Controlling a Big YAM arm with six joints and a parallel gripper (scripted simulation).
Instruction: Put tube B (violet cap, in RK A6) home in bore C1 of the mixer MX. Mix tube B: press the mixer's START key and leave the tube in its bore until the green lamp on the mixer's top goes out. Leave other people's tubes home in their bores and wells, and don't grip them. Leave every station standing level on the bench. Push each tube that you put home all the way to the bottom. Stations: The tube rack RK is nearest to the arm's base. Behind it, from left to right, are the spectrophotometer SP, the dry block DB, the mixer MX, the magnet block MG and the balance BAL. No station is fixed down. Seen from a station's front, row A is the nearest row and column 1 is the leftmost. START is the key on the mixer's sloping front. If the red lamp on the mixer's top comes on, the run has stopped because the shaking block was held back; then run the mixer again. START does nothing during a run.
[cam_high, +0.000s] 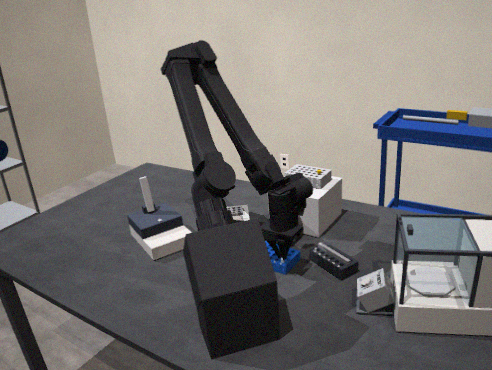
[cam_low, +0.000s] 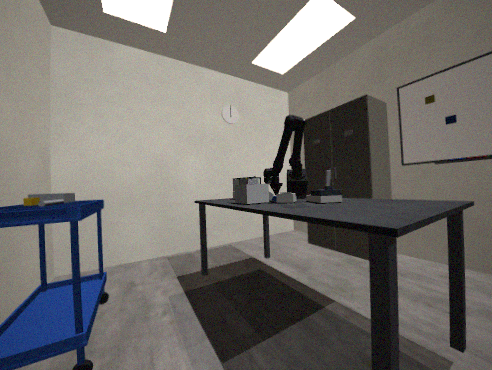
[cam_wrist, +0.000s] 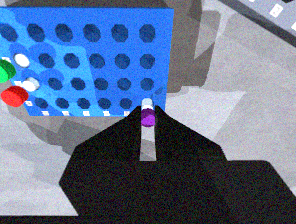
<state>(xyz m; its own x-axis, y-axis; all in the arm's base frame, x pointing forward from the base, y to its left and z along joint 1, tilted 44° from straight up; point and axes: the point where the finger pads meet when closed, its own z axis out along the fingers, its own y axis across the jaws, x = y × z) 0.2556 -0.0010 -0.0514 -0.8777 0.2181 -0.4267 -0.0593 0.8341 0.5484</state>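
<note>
The blue rack RK lies 50 mm to the left of my hand, 30 mm below it and 30 mm ahead of it. From my hand the other things lie so: tube B (20 mm below); dry block DB (260 mm to the left, 90 mm ahead, 20 mm below); dark magnet block MG (110 mm to the right, 90 mm ahead, 30 mm below).
</note>
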